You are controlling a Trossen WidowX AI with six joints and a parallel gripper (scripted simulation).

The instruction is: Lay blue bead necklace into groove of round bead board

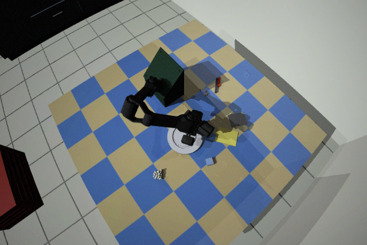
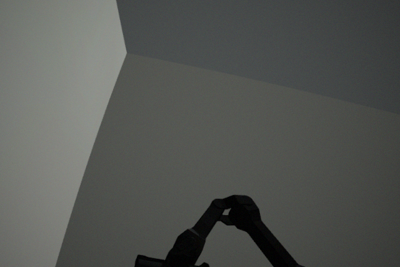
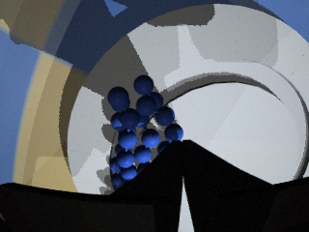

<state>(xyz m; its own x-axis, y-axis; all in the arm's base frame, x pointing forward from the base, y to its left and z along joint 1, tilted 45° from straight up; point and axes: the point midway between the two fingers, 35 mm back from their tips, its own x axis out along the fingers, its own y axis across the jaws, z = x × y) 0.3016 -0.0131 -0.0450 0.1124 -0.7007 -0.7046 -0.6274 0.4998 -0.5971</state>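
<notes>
Right now my gripper tip is 1 cm past the round white bead board, 4 cm to the left of it and 2 cm above it. Also, from my gripper tip: small blue cube: 18 cm ahead, 1 cm to the right, 2 cm below; grey square: 7 cm ahead, 28 cm to the left, 3 cm below; yellow pad: 12 cm ahead, 16 cm to the left, 3 cm below.
</notes>
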